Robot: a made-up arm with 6 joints. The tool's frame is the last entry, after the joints.
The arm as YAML. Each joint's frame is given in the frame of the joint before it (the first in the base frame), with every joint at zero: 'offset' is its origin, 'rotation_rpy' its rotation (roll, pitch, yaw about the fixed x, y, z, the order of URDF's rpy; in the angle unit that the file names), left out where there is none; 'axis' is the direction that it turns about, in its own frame. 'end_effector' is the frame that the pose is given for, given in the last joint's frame.
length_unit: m
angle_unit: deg
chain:
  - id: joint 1
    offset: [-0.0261, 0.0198, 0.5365]
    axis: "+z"
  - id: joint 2
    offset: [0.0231, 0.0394, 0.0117]
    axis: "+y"
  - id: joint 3
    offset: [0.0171, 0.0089, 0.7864]
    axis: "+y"
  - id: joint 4
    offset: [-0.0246, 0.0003, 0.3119]
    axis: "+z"
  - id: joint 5
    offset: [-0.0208, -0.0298, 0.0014]
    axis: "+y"
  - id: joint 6
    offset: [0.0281, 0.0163, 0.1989]
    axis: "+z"
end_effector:
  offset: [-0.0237, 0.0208, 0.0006]
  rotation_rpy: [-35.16, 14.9, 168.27]
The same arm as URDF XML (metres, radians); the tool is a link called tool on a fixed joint. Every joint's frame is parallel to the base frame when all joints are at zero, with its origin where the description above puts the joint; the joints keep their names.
<robot name="arm">
  <link name="base"/>
  <link name="link1"/>
  <link name="link2"/>
  <link name="link3"/>
  <link name="link4"/>
  <link name="link5"/>
  <link name="link6"/>
  <link name="tool"/>
  <joint name="joint 1" type="continuous">
    <parent link="base"/>
    <child link="link1"/>
    <origin xyz="-0.0261 0.0198 0.5365"/>
    <axis xyz="0 0 1"/>
  </joint>
  <joint name="joint 2" type="continuous">
    <parent link="link1"/>
    <child link="link2"/>
    <origin xyz="0.0231 0.0394 0.0117"/>
    <axis xyz="0 1 0"/>
  </joint>
  <joint name="joint 3" type="continuous">
    <parent link="link2"/>
    <child link="link3"/>
    <origin xyz="0.0171 0.0089 0.7864"/>
    <axis xyz="0 1 0"/>
  </joint>
  <joint name="joint 4" type="continuous">
    <parent link="link3"/>
    <child link="link4"/>
    <origin xyz="-0.0246 0.0003 0.3119"/>
    <axis xyz="0 0 1"/>
  </joint>
  <joint name="joint 5" type="continuous">
    <parent link="link4"/>
    <child link="link5"/>
    <origin xyz="-0.0208 -0.0298 0.0014"/>
    <axis xyz="0 1 0"/>
  </joint>
  <joint name="joint 6" type="continuous">
    <parent link="link5"/>
    <child link="link6"/>
    <origin xyz="0.0281 0.0163 0.1989"/>
    <axis xyz="0 0 1"/>
  </joint>
  <joint name="tool_joint" type="fixed">
    <parent link="link6"/>
    <child link="tool"/>
    <origin xyz="-0.0237 0.0208 0.0006" rpy="-0.6137 0.2601 2.9369"/>
  </joint>
</robot>

